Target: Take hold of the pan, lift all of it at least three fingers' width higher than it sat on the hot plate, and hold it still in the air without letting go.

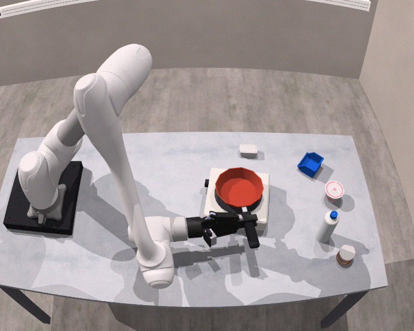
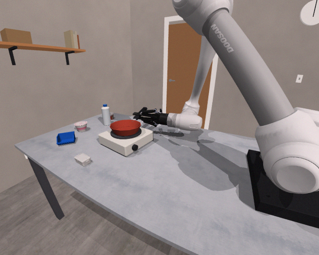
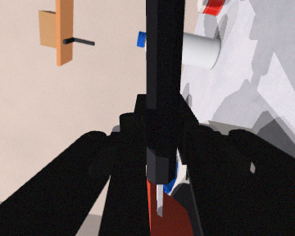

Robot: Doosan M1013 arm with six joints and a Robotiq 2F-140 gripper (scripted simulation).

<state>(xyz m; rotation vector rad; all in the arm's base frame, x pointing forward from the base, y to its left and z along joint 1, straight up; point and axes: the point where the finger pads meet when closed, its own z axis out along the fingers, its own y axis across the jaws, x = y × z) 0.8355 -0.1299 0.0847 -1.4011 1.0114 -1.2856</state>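
My hand is 10 cm to the right of the red pan, 2 cm above it and 1 cm past it. The rest, counted from my hand: white hot plate (16 cm to the left, 9 cm below, 4 cm behind); white bottle (33 cm ahead, 5 cm below, 2 cm to the right); small white box (43 cm to the left, 11 cm below, 5 cm ahead).
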